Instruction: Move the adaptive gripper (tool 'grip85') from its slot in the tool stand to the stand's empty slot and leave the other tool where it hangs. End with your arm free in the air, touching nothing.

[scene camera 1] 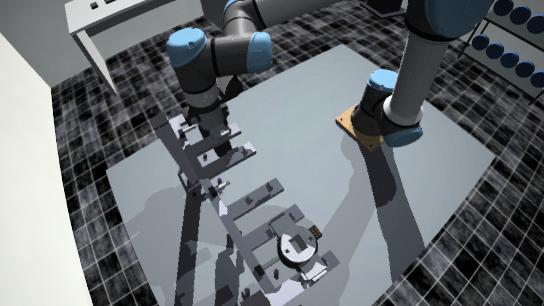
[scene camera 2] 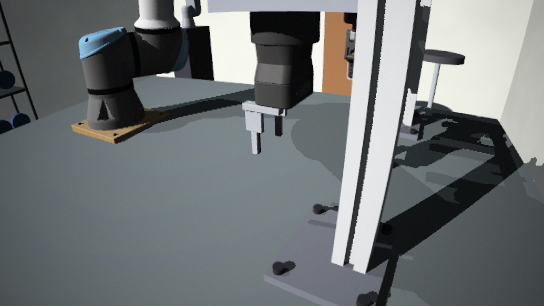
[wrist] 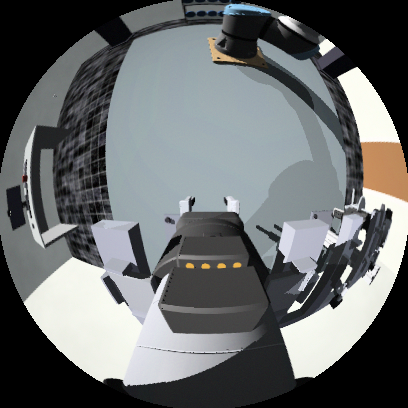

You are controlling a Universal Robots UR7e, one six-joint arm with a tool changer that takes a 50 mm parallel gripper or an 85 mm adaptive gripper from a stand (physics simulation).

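Places are measured from the arm's base along level axes (x right, y ahead, z up), in centimetres.
Pixels of known places: arm's base, origin of its link: (scene camera 1: 369,120) (scene camera 2: 117,119) (wrist: 235,47).
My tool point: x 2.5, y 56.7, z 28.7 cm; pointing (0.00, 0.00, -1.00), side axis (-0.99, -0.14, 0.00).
Observation:
Ahead of a thing's pixels: the offset from my tool point to its top centre. "spot": to the spot under its first point.
My arm's wrist (scene camera 1: 200,97) is down on the tool at the stand's far end, in scene camera 1. This tool is the 50 mm parallel gripper (scene camera 2: 267,141) (wrist: 210,201); its two straight fingers stand apart with nothing between them. It hangs between two light holder blocks {spot: dy -4.5, dx -4.2, dz -1.8 cm} (wrist: 301,240). Whether the coupling is locked is hidden. The adaptive gripper (scene camera 2: 350,62) shows partly behind the post; its round top plate {spot: dy -4.8, dx -37.8, dz +0.0 cm} (scene camera 1: 302,255) is at the near-end slot, with no arm on it. The middle slot is empty between its prongs {spot: dy -2.2, dx -24.0, dz -1.9 cm} (scene camera 1: 257,199).
The stand's rail {dy +12.0, dx +3.3, dz +1.2 cm} (scene camera 1: 172,145) runs along the slots, and its upright post {spot: dy +13.4, dx +5.1, dz -13.6 cm} (scene camera 2: 382,150) rises from a bolted base plate {spot: dy +9.4, dx +8.5, dz -28.8 cm} (scene camera 2: 310,275). A second arm's base (scene camera 2: 117,107) stands on a wooden plate (scene camera 1: 345,120). A stool (scene camera 2: 444,57) is behind the stand.

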